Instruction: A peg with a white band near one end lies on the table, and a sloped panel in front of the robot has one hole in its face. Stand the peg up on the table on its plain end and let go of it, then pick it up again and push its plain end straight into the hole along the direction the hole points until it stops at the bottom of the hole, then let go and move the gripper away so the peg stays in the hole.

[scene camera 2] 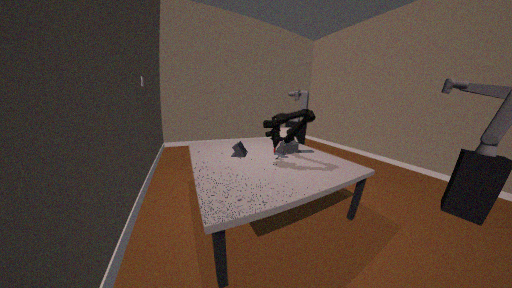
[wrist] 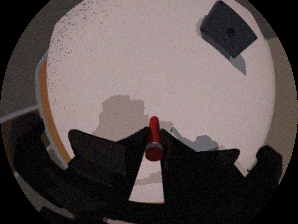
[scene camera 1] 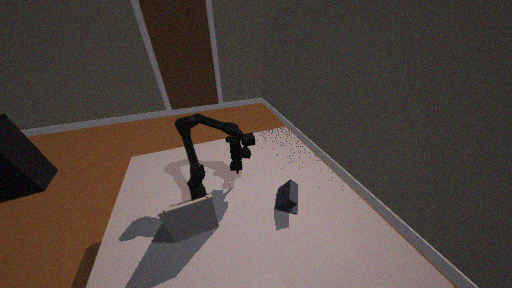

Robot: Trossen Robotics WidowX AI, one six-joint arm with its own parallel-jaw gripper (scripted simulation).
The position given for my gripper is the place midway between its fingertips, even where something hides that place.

My gripper (wrist: pixel 154 131) holds a red peg.
